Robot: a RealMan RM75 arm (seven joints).
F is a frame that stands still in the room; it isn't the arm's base.
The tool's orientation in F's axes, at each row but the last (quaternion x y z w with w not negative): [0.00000 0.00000 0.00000 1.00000]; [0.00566 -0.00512 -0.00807 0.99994]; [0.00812 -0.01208 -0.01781 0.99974]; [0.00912 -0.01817 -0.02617 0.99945]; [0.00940 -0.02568 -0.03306 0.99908]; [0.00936 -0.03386 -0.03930 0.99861]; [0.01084 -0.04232 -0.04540 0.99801]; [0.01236 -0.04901 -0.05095 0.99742]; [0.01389 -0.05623 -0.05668 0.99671]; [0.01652 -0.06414 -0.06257 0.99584]
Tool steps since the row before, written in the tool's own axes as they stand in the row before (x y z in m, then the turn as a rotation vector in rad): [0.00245 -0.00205 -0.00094 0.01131 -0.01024 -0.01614]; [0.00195 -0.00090 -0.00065 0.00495 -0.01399 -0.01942]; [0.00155 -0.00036 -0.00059 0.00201 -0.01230 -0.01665]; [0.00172 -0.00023 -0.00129 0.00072 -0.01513 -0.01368]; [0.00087 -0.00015 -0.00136 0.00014 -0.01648 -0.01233]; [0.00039 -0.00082 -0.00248 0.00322 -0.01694 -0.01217]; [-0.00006 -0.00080 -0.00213 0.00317 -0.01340 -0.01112]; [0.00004 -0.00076 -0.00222 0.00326 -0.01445 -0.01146]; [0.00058 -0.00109 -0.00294 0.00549 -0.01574 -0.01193]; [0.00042 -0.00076 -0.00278 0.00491 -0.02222 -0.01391]
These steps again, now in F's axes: [0.00245 -0.00205 -0.00094 0.01131 -0.01024 -0.01614]; [0.00194 -0.00092 -0.00064 0.00492 -0.01385 -0.01953]; [0.00155 -0.00041 -0.00056 0.00198 -0.01210 -0.01680]; [0.00175 -0.00030 -0.00123 0.00044 -0.01491 -0.01393]; [0.00093 -0.00018 -0.00132 -0.00030 -0.01624 -0.01264]; [0.00049 -0.00081 -0.00247 0.00272 -0.01694 -0.01229]; [0.00005 -0.00075 -0.00215 0.00289 -0.01343 -0.01115]; [0.00018 -0.00072 -0.00223 0.00291 -0.01448 -0.01152]; [0.00079 -0.00109 -0.00289 0.00502 -0.01601 -0.01178]; [0.00068 -0.00074 -0.00273 0.00391 -0.02231 -0.01408]
